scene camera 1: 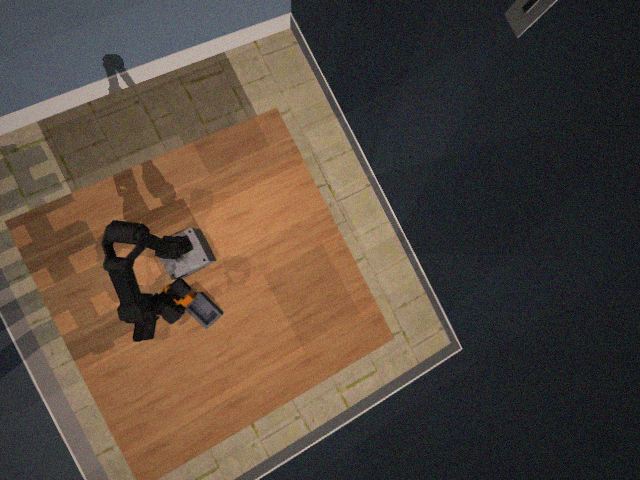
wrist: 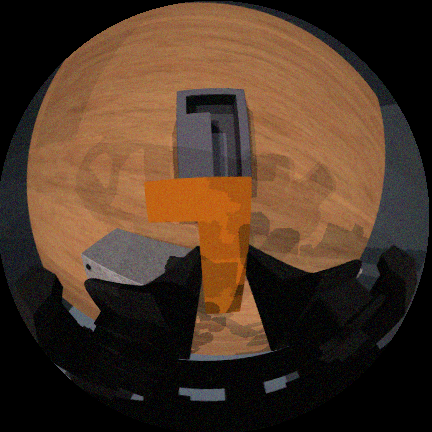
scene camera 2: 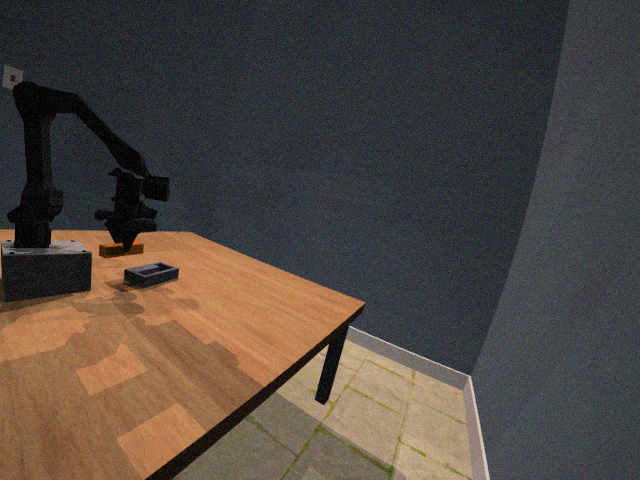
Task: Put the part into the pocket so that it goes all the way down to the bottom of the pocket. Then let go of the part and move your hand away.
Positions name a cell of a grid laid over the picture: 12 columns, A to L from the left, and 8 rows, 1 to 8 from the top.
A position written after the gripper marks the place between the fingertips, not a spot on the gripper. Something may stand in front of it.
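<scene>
Scene camera 2 shows the gripper (scene camera 2: C5) and a dark grey pocket block (scene camera 2: C5). In scene camera 1 the gripper (scene camera 1: D5) can be seen as well. The wrist view has the gripper (wrist: G5) too, along with the dark grey pocket block (wrist: F3). The gripper holds an orange L-shaped part (wrist: G4), and nothing else touches it.
</scene>
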